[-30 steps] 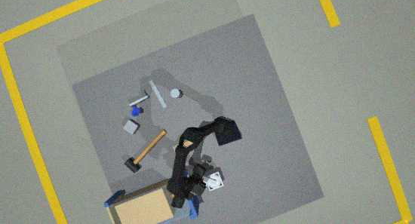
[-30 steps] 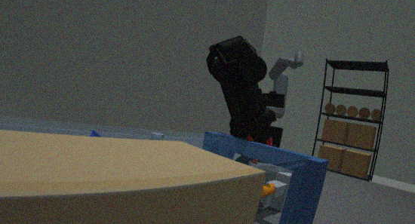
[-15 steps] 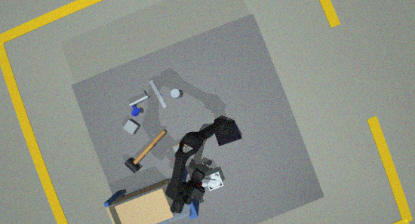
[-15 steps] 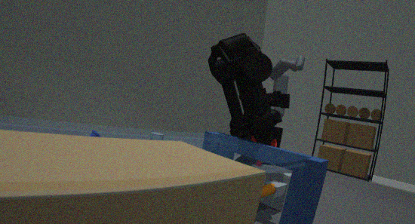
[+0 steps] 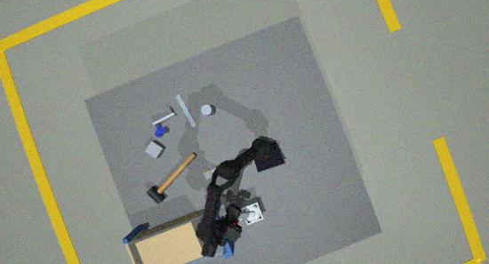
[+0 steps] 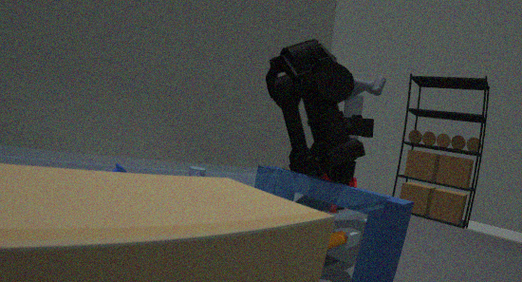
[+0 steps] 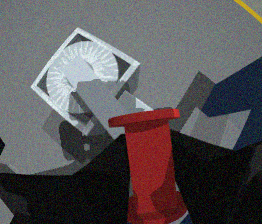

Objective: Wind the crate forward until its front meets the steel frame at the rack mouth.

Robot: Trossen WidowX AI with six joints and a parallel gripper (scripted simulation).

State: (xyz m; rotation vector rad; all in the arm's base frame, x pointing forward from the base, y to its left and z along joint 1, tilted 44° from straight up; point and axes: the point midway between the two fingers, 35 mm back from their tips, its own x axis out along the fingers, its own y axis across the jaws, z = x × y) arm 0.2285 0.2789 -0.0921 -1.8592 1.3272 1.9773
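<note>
Now: the winch handle 3 cm behind my gripper tip, 1 cm to the right of it and 3 cm below it. Round my gripper tip: blue steel frame 7 cm ahead, 2 cm to the left, 3 cm below; red knob 1 cm ahead, 1 cm to the right; winch 10 cm behind, 1 cm to the right, 10 cm below.
</note>
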